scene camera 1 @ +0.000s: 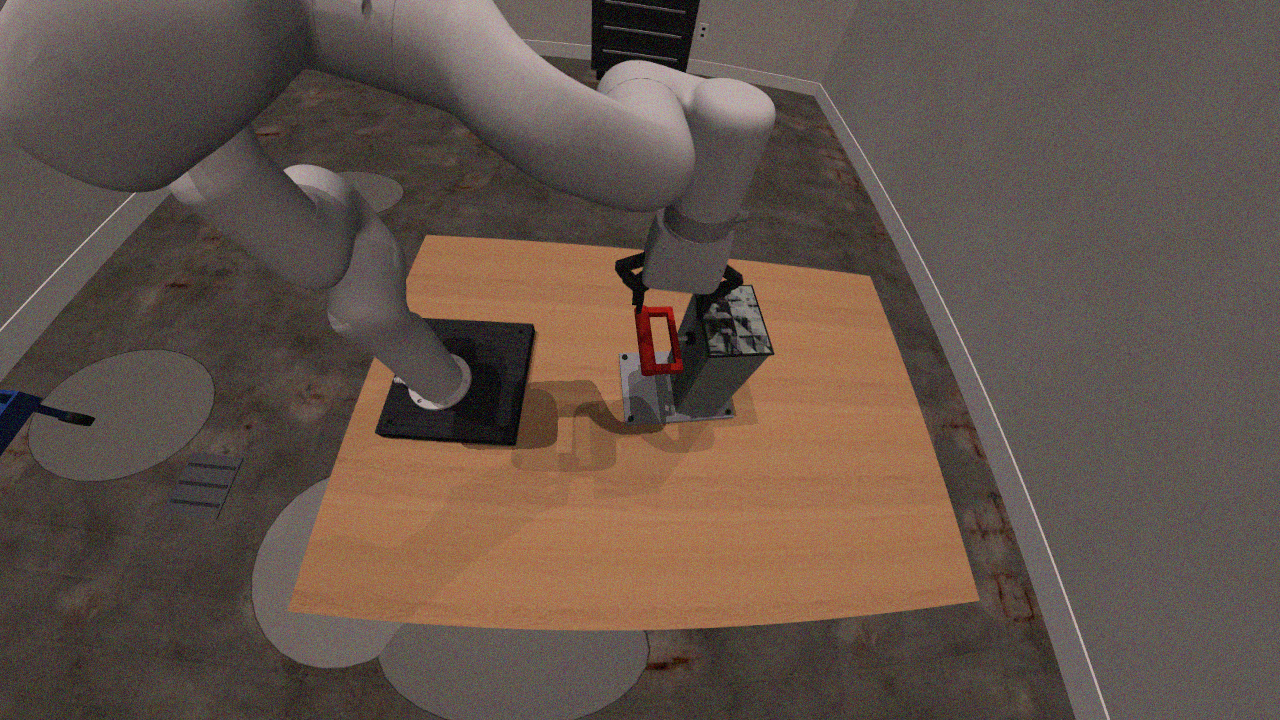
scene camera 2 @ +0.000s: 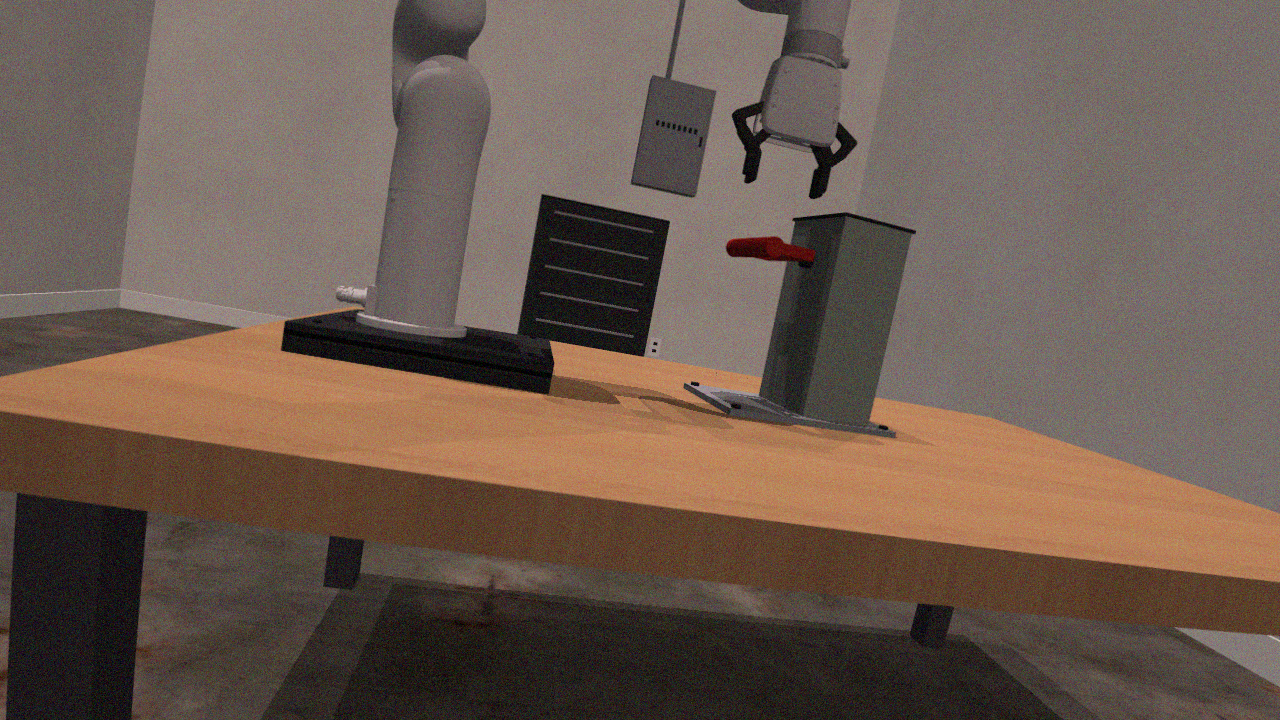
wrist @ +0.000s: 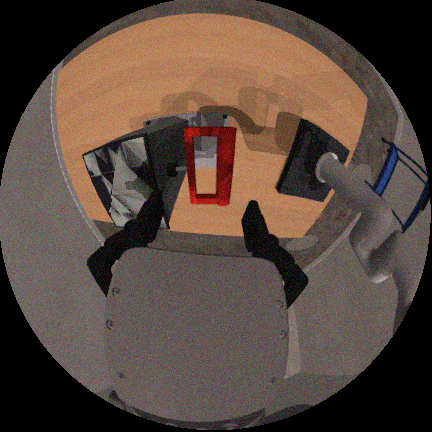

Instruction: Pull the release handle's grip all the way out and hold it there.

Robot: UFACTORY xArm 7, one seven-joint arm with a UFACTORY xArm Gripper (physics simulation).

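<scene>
The release handle's red grip (scene camera 1: 645, 342) (scene camera 2: 756, 248) (wrist: 226, 165) is a rectangular loop. It sticks out, roughly level, from the side of a tall grey-green housing (scene camera 1: 723, 380) (scene camera 2: 859, 322) near its top. A short dark stem (wrist: 178, 169) shows between grip and housing in the wrist view. My gripper (scene camera 1: 670, 304) (scene camera 2: 783, 186) (wrist: 203, 204) is open and empty, pointing down. It hangs above the height of the grip and of the housing top, apart from both. In the wrist view the grip lies ahead of the gap between the fingers. In scene camera 1, the arm's end partly hides the housing top's back edge.
The housing stands on a grey base plate (scene camera 1: 640, 391) (scene camera 2: 756, 408) on the wooden table (scene camera 1: 805, 510) (scene camera 2: 537, 465) (wrist: 125, 70). Its patterned top (scene camera 1: 738, 322) (wrist: 122, 175) is beside one finger in the wrist view. The arm's black mounting plate (scene camera 1: 501, 385) (scene camera 2: 501, 368) (wrist: 300, 182) is on the grip's side.
</scene>
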